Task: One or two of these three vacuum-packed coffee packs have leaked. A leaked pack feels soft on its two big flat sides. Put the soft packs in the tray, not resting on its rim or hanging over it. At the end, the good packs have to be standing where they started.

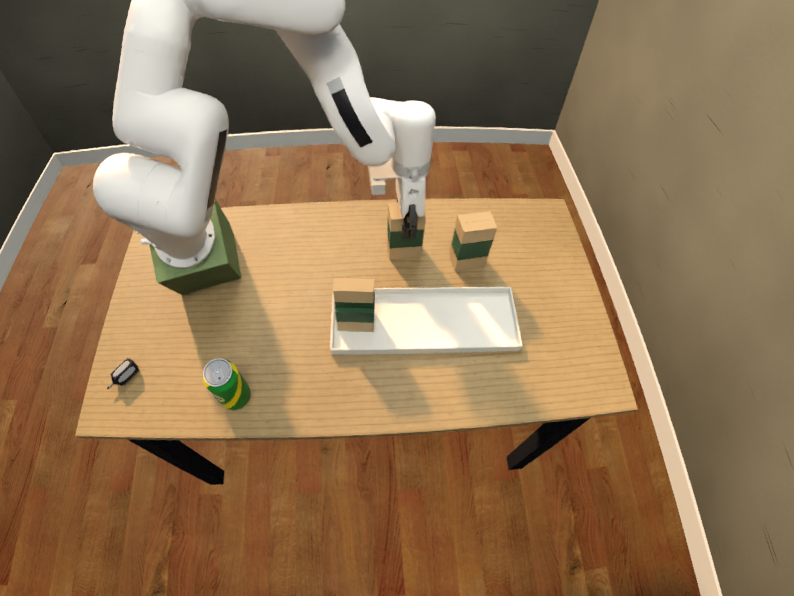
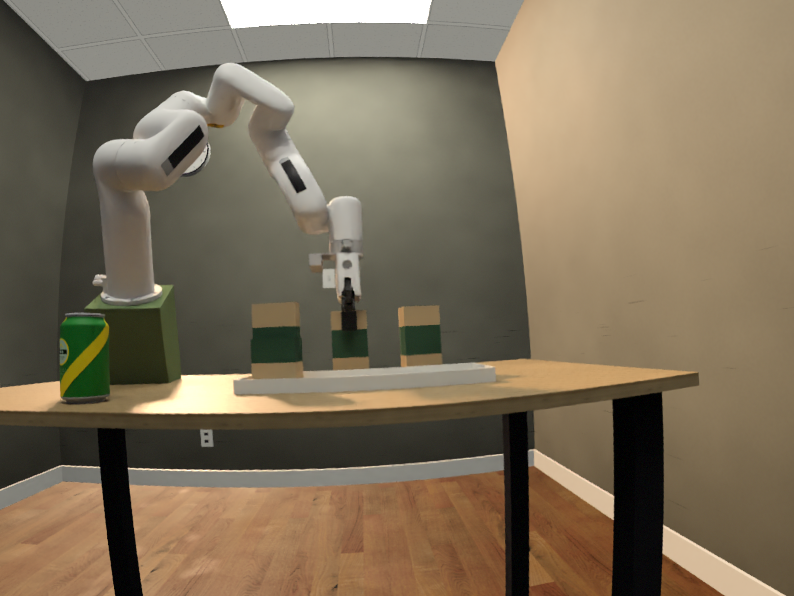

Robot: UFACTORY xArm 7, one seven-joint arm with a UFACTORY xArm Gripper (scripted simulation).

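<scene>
My gripper is visible in image 1 and image 2; on my gripper, (image 1: pixel 407 228) and (image 2: pixel 345 306) are the same spot. A white tray is likewise visible in image 1 and image 2; on the white tray, (image 2: pixel 463 373) and (image 1: pixel 498 348) are one and the same spot.
</scene>
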